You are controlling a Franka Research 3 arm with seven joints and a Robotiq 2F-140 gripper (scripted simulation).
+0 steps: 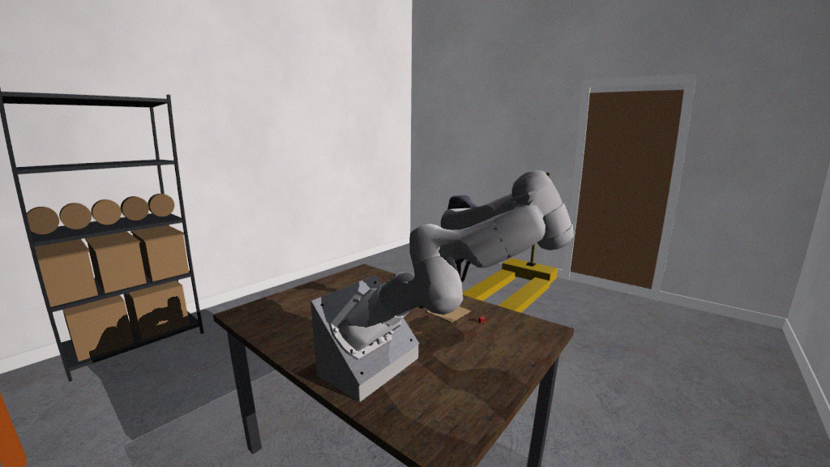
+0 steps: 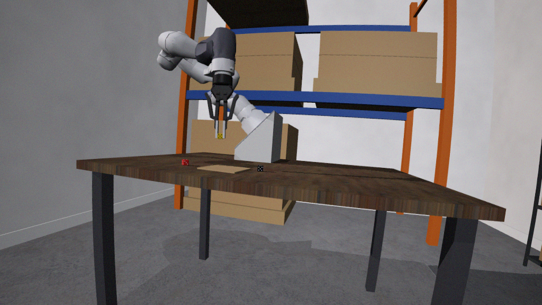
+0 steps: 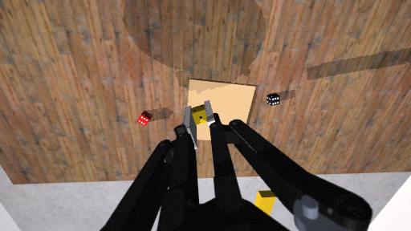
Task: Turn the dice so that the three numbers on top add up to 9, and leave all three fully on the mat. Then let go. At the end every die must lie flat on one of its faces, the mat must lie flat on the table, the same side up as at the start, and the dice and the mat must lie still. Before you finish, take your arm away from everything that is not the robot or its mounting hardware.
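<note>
The tan mat lies 50 mm ahead of my hand, 40 mm to the left of it and 140 mm below it. The rest, counted from my hand: yellow die: 30 mm below; then red die: 40 mm ahead, 120 mm to the right, 130 mm below; then black die: 30 mm ahead, 160 mm to the left, 130 mm below.
</note>
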